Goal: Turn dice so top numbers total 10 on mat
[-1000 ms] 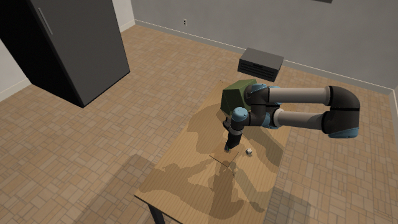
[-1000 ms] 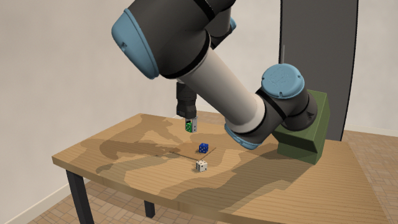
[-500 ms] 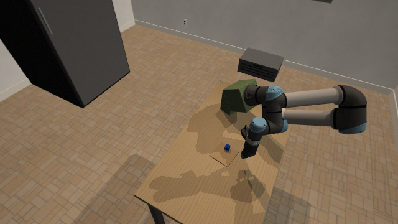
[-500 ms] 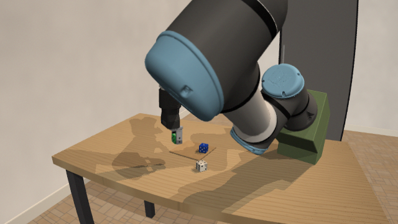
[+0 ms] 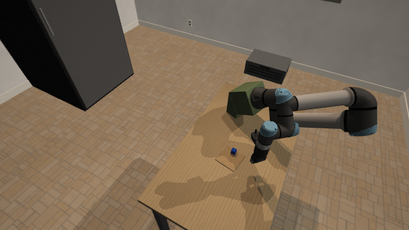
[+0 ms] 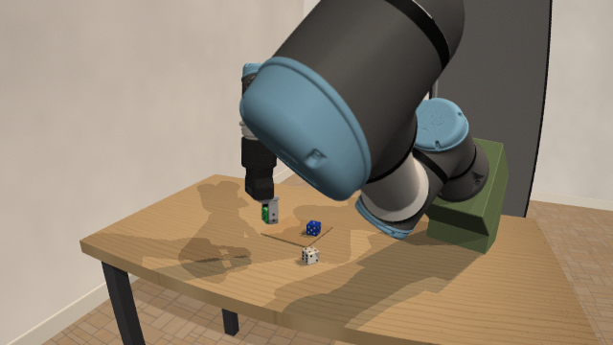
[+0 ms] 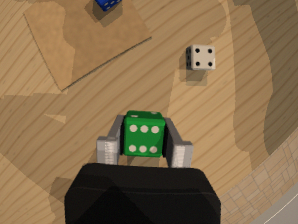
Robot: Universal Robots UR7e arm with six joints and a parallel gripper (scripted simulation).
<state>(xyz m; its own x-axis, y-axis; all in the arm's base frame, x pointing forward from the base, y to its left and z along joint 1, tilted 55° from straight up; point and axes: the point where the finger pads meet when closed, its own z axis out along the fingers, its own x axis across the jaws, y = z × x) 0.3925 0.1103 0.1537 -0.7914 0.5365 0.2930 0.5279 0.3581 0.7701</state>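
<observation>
Now: the green die right at my hand. From my hand the other things lie so: tan mat (15 cm to the right, 10 cm below, 1 cm ahead); then blue die (15 cm to the right, 9 cm below, 3 cm behind); then white die (9 cm below, 9 cm behind, 2 cm to the right).
</observation>
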